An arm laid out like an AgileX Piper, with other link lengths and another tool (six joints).
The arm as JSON. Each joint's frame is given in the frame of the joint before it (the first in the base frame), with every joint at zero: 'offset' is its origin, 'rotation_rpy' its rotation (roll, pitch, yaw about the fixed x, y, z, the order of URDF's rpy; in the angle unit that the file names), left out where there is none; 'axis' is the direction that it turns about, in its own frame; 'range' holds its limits. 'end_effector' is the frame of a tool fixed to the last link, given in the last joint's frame.
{
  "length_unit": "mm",
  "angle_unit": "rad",
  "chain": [
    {
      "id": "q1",
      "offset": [
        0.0,
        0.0,
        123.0
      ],
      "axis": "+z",
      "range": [
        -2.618,
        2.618
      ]
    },
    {
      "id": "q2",
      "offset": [
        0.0,
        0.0,
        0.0
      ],
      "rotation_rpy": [
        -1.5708,
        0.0,
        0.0
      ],
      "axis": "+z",
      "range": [
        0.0,
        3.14
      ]
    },
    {
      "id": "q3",
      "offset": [
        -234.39,
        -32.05,
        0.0
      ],
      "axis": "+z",
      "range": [
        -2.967,
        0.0
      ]
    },
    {
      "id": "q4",
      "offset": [
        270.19,
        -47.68,
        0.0
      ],
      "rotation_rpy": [
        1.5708,
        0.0,
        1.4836
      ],
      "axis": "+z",
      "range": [
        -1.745,
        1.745
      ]
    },
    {
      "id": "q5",
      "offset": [
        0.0,
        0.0,
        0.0
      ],
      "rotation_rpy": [
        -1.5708,
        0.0,
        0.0
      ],
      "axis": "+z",
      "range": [
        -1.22,
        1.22
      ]
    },
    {
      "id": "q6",
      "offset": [
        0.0,
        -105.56,
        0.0
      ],
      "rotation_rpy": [
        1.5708,
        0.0,
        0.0
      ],
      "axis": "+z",
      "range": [
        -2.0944,
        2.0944
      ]
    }
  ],
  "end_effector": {
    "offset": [
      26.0,
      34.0,
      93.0
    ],
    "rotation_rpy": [
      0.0,
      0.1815,
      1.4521
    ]
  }
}
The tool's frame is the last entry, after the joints.
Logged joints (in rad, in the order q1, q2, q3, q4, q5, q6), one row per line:
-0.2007 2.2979 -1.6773 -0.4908 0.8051 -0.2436
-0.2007 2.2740 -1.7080 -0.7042 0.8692 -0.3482
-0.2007 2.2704 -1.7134 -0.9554 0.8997 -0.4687
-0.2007 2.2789 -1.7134 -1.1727 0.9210 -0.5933
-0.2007 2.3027 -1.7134 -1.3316 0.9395 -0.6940
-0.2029 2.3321 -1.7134 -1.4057 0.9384 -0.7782
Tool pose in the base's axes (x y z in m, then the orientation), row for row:
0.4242 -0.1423 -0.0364 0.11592 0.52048 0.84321 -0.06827
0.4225 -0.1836 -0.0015 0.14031 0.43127 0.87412 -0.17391
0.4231 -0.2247 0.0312 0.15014 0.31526 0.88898 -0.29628
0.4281 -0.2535 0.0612 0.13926 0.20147 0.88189 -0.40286
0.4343 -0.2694 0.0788 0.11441 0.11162 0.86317 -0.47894
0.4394 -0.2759 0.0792 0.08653 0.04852 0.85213 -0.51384
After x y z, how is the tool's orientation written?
As a quaternion, w x y z.
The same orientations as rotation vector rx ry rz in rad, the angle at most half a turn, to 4 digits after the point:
1.5245 2.4697 -0.2000
1.2458 2.5250 -0.5024
0.9057 2.5538 -0.8511
0.5823 2.5489 -1.1644
0.3272 2.5304 -1.4040
0.1446 2.5389 -1.5310

